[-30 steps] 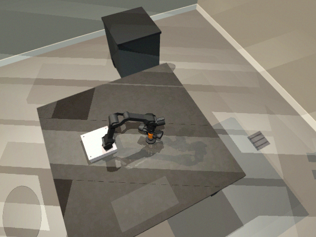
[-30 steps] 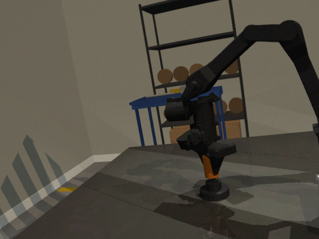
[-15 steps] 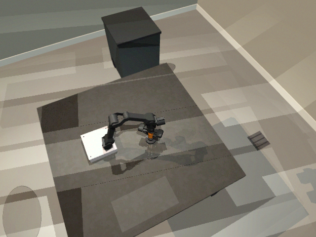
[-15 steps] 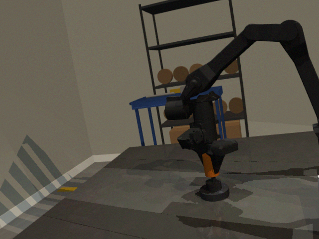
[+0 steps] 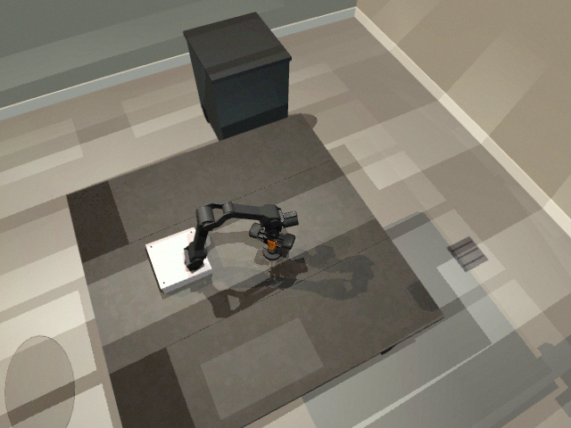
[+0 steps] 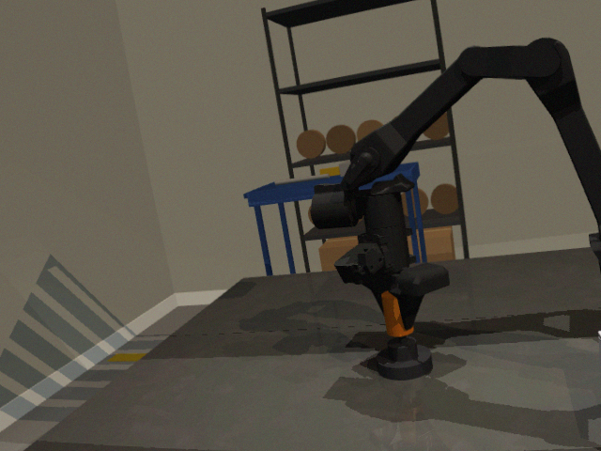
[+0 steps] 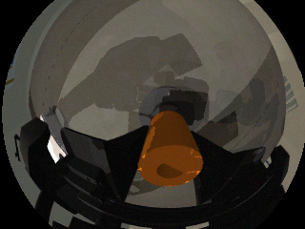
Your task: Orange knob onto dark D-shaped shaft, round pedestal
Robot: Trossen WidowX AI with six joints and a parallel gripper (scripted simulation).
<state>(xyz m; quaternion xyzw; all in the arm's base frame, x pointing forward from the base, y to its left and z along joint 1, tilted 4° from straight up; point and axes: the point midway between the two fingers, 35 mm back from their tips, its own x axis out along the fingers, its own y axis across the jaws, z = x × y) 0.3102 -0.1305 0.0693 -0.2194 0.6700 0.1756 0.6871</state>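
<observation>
Right now my gripper tip is 2 cm below the orange knob. The rest, counted from my gripper tip: round dark pedestal: 4 cm below.
</observation>
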